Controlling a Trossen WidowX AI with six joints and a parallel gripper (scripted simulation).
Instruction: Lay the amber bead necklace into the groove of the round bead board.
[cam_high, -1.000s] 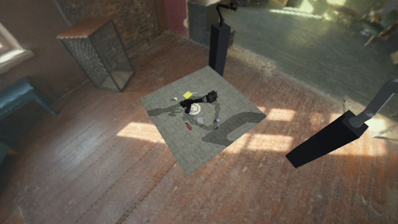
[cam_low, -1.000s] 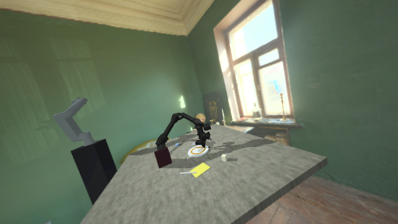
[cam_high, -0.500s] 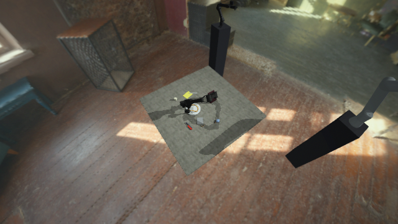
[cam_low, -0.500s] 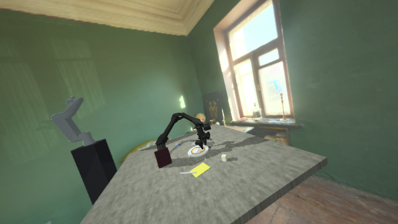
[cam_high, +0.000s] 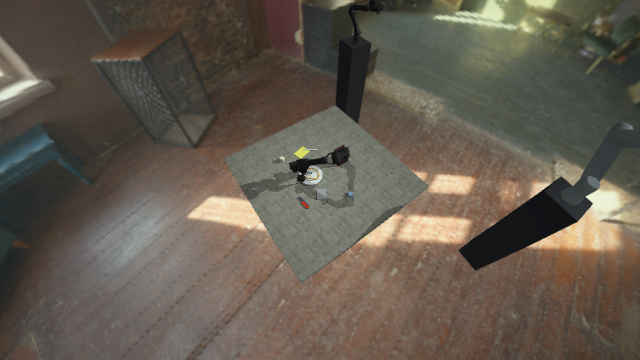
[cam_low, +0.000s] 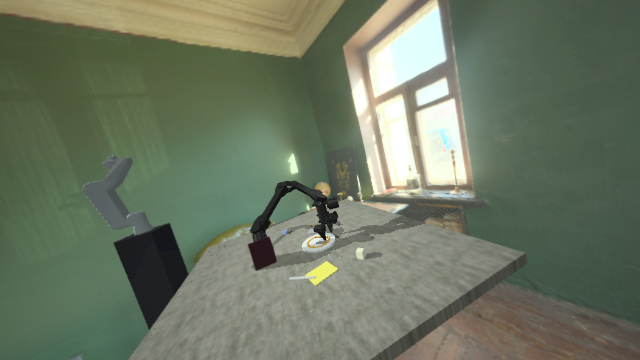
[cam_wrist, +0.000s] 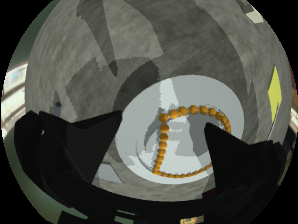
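My gripper tip is 6 cm past the board and 2 cm above it. The rest, counted from my gripper tip: red tool: 22 cm to the left, 11 cm ahead, 2 cm below; then grey square: 21 cm to the left, 5 cm behind, 2 cm below; then small white cube: 27 cm to the right, 8 cm ahead.
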